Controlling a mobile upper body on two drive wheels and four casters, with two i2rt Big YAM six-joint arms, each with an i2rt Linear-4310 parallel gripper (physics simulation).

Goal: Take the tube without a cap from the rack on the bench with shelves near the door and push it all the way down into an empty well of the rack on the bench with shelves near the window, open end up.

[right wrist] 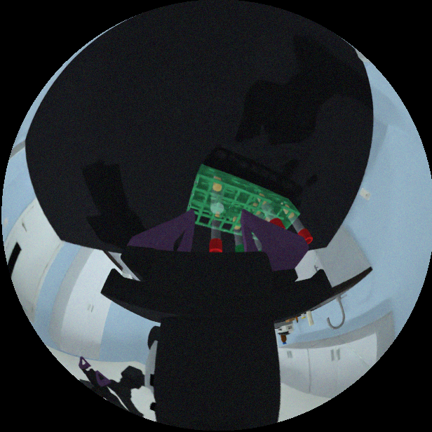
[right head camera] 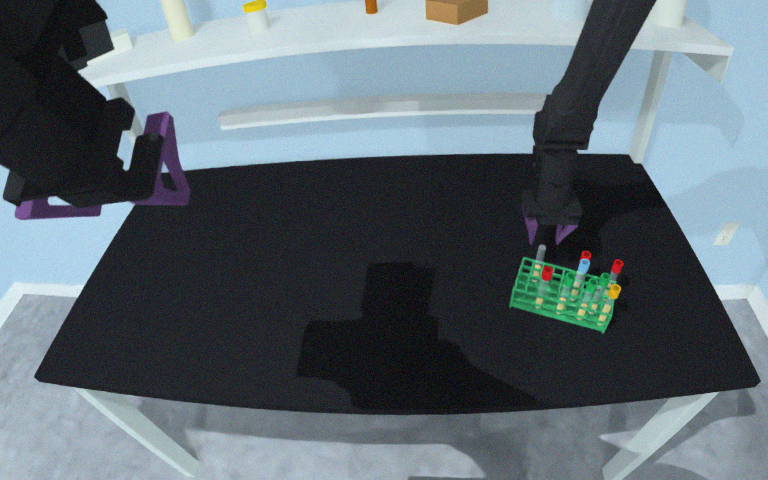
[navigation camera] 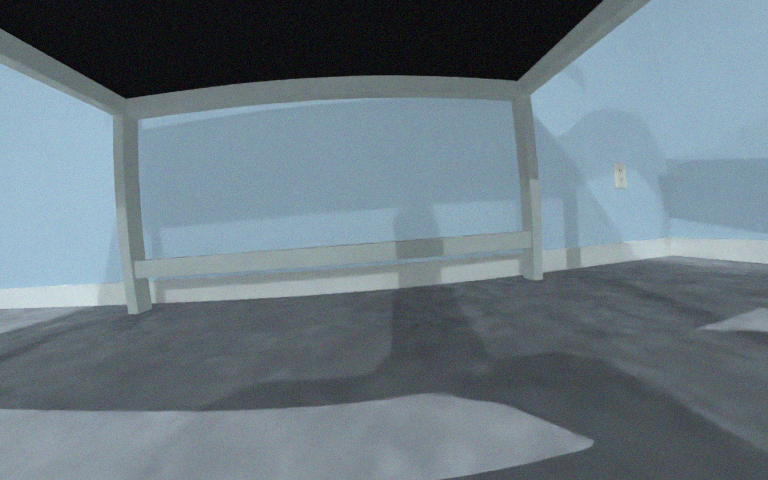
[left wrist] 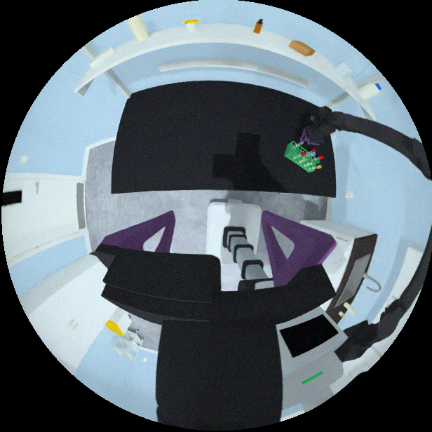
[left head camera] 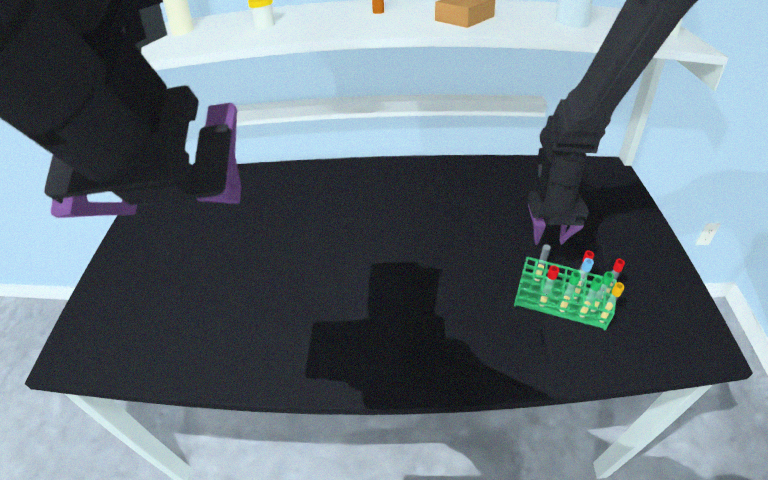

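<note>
The tube without a cap (left head camera: 544,253) (right head camera: 540,253) (right wrist: 217,207) stands upright at the back left corner of the green rack (left head camera: 557,315) (right head camera: 557,319) (left wrist: 290,150), on the right part of the black bench. My right gripper (left head camera: 549,242) (right head camera: 544,242) (right wrist: 217,213) is partly open and empty. It is just above and behind the tube; in the right wrist view the tube's open end shows between the fingertips. My left gripper (left head camera: 169,204) (right head camera: 117,208) (left wrist: 218,215) is wide open and empty, high at the left. The rack near the window cannot be made out.
Several capped tubes stand in the same rack, including a red-capped one (left head camera: 552,273) close in front and a blue-capped one (left head camera: 587,265) to the right. A white shelf (left head camera: 339,48) with a brown box (left head camera: 464,12) runs behind the black bench (left head camera: 254,283). Bench legs (navigation camera: 527,186) show in the navigation view.
</note>
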